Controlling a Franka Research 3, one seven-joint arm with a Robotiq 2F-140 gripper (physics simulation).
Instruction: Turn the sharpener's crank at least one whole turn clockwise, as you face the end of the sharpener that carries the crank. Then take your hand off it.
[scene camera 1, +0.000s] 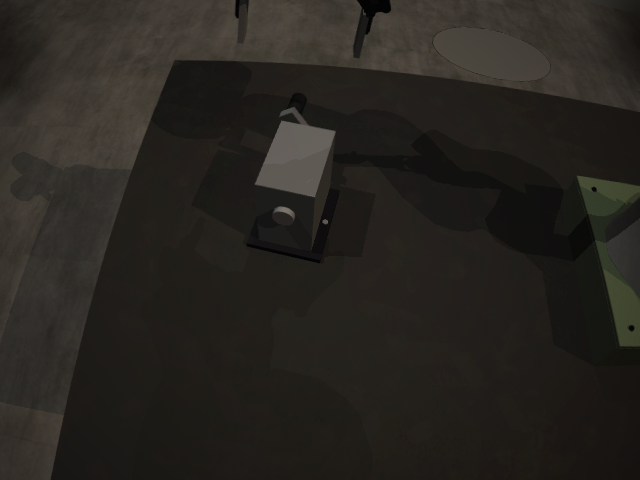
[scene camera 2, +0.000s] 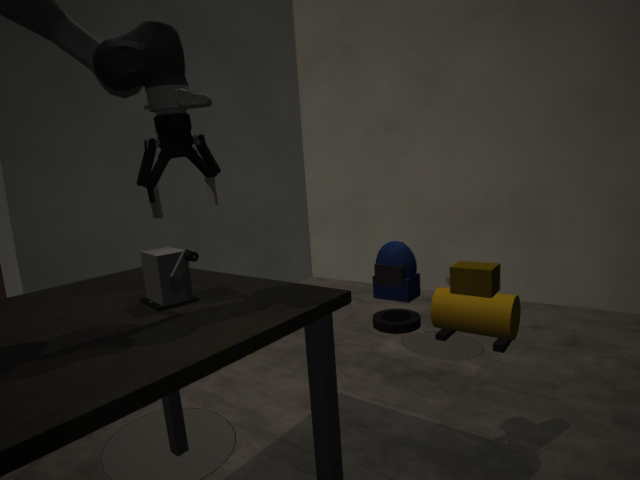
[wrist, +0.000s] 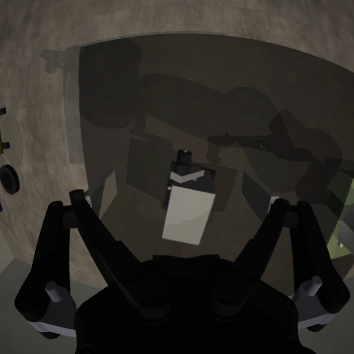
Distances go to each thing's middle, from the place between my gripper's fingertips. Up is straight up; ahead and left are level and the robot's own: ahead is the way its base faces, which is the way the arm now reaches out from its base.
The sharpener (scene camera 1: 295, 205) lies 20 mm behind my hand, 80 mm to the left of it and 160 mm below it.
